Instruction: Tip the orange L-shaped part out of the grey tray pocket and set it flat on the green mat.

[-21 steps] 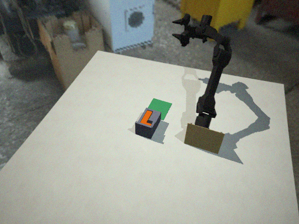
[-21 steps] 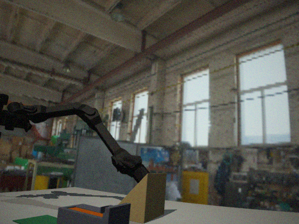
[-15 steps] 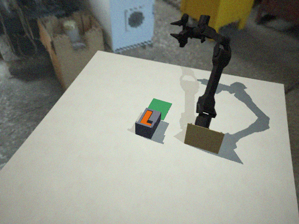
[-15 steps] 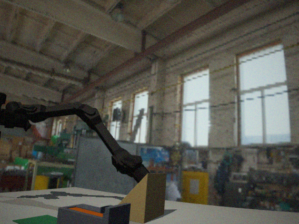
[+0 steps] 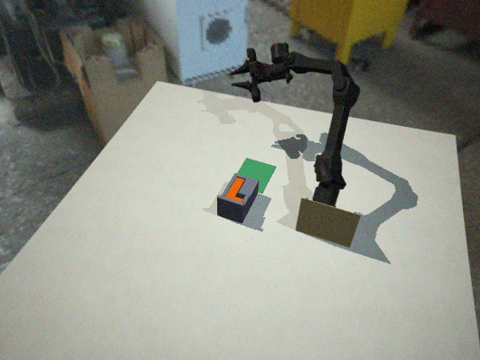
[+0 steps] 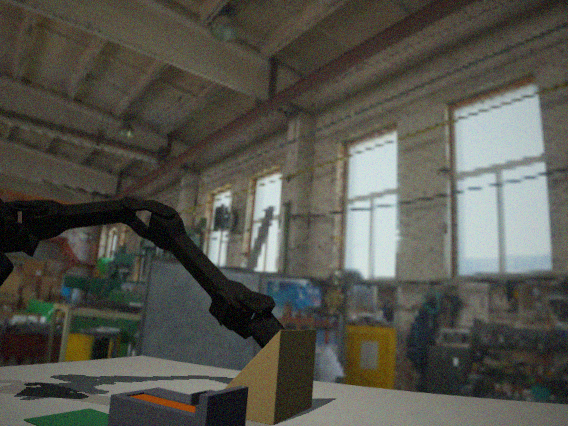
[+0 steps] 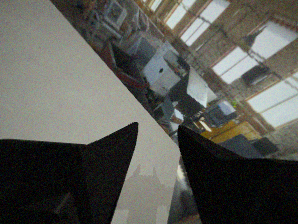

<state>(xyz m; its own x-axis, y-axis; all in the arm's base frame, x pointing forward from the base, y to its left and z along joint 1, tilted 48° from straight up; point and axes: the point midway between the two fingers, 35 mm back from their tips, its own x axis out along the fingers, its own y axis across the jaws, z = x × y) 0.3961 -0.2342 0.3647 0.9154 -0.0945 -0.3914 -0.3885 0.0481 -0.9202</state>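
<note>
Now: the orange L-shaped part 14 cm behind my gripper tip, 40 cm to the left of it and 19 cm below it. Round my gripper tip: green mat (16 cm behind, 23 cm to the left, 25 cm below).
</note>
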